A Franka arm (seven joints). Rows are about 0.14 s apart.
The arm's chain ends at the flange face. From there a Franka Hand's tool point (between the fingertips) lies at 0.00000 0.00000 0.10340 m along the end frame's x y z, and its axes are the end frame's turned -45 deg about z.
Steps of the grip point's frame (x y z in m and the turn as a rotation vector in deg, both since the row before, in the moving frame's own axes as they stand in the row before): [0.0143 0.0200 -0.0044 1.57 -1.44 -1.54]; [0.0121 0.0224 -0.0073 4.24 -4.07 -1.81]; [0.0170 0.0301 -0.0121 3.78 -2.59 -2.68]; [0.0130 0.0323 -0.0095 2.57 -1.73 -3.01]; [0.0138 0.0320 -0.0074 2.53 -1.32 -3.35]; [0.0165 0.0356 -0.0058 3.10 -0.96 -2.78]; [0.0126 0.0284 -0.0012 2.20 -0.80 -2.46]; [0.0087 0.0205 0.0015 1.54 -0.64 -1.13]
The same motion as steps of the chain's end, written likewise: [0.0281 0.0041 -0.0043 0.09 -2.13 -1.54]; [0.0350 0.0073 -0.0068 0.12 -5.88 -1.81]; [0.0415 0.0106 -0.0118 0.84 -4.50 -2.68]; [0.0375 0.0146 -0.0093 0.59 -3.04 -3.01]; [0.0373 0.0143 -0.0073 0.86 -2.72 -3.35]; [0.0421 0.0161 -0.0056 1.51 -2.87 -2.78]; [0.0329 0.0129 -0.0011 0.99 -2.12 -2.46]; [0.0234 0.0095 0.0015 0.64 -1.54 -1.13]
